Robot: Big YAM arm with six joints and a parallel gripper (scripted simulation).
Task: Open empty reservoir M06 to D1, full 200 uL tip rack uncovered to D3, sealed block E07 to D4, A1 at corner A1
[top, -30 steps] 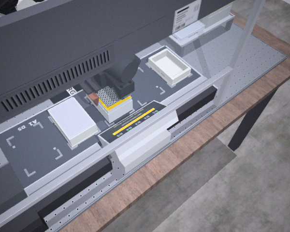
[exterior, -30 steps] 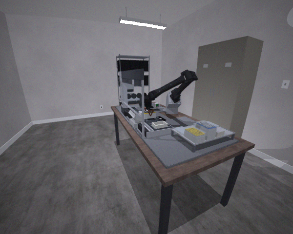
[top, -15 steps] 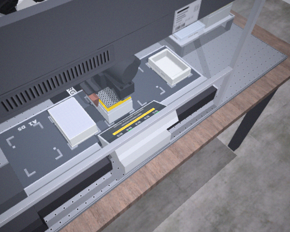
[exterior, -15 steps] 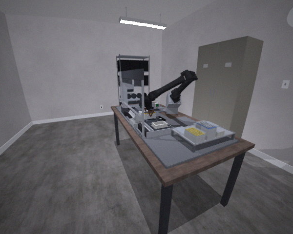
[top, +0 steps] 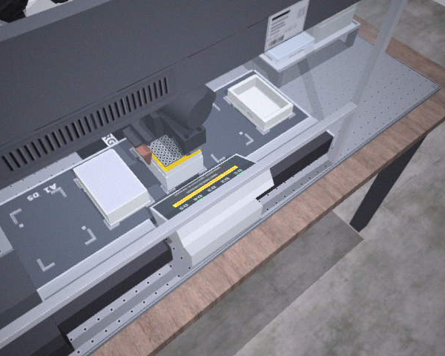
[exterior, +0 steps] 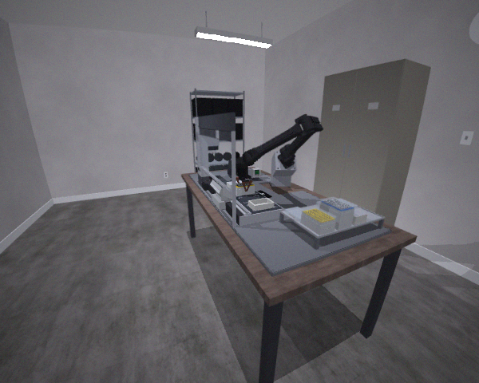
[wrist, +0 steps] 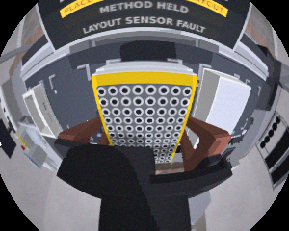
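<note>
Right now the yellow tip rack is 1 cm behind my hand, 1 cm to the right of it and 1 cm above it. From my hand the other things lie so: sealed deep-well block (1 cm ahead, 12 cm to the right, 1 cm below); upright post (16 cm ahead, 33 cm to the left, 15 cm above); white one-well reservoir (2 cm behind, 25 cm to the left, 3 cm below).
</note>
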